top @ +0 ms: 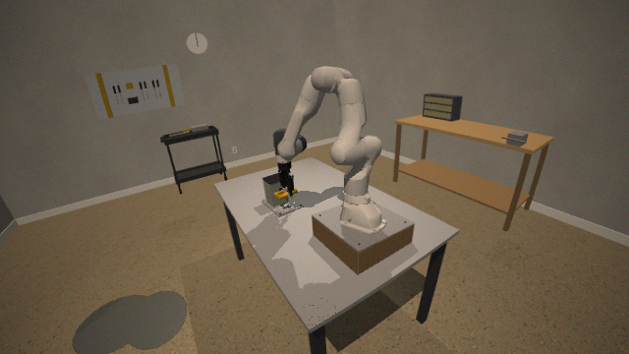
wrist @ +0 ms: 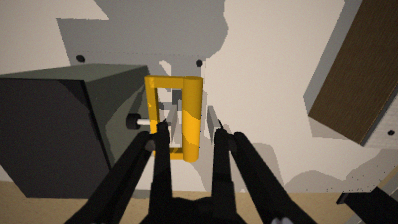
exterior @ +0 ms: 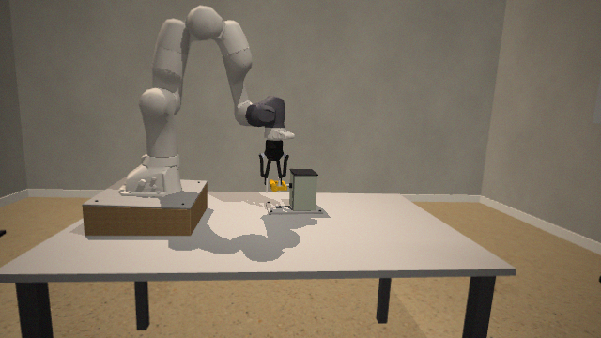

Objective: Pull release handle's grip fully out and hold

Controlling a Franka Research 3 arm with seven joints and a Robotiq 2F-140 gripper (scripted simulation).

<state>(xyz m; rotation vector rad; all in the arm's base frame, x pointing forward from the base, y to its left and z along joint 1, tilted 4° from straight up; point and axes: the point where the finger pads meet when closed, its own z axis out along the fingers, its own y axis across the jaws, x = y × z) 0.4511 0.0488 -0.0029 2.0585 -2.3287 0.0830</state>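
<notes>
The flat base plate is 100 mm ahead of my hand, 10 mm to the right of it and 100 mm below it.
</notes>
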